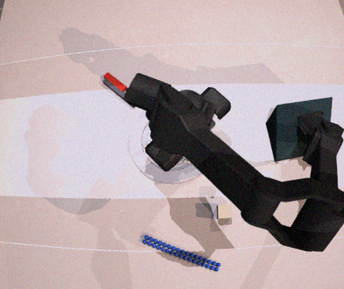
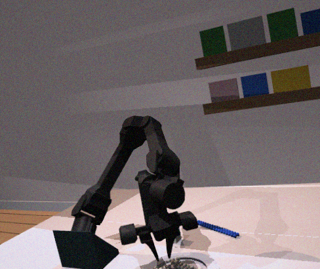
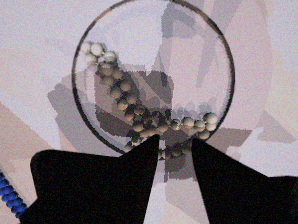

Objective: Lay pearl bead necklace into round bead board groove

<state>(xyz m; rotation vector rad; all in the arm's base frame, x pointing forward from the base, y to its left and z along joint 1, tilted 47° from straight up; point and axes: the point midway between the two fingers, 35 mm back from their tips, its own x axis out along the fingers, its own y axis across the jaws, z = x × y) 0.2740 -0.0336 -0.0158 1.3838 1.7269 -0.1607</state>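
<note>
Right now the round bead board is 4 cm ahead of my gripper tip, 2 cm to the right of it and 3 cm below it. From my gripper tip the other things lie so: small beige cube (4 cm behind, 17 cm to the left, 2 cm below); grey block (15 cm ahead, 18 cm to the right, 3 cm below).
</note>
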